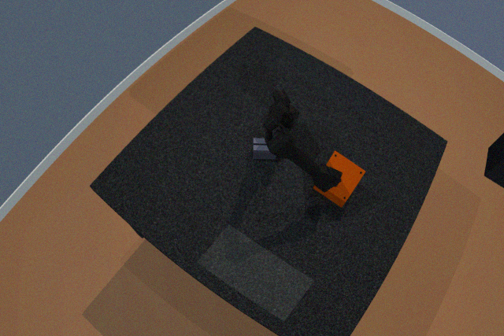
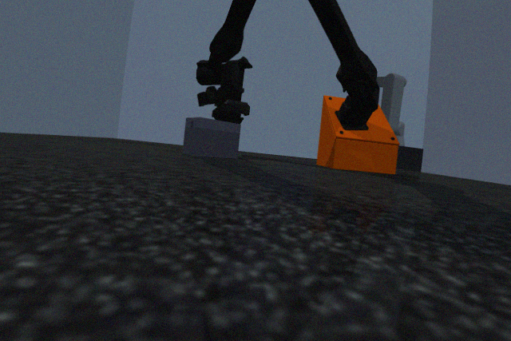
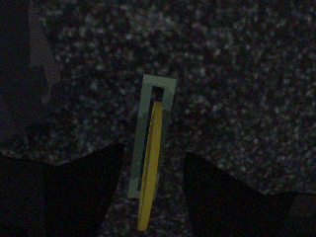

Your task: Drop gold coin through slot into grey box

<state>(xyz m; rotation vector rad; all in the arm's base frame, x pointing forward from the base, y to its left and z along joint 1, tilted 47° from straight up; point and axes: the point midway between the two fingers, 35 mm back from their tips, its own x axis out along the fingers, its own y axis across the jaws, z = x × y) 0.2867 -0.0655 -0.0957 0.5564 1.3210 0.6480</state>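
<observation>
My gripper tip is now right at the gold coin.
</observation>
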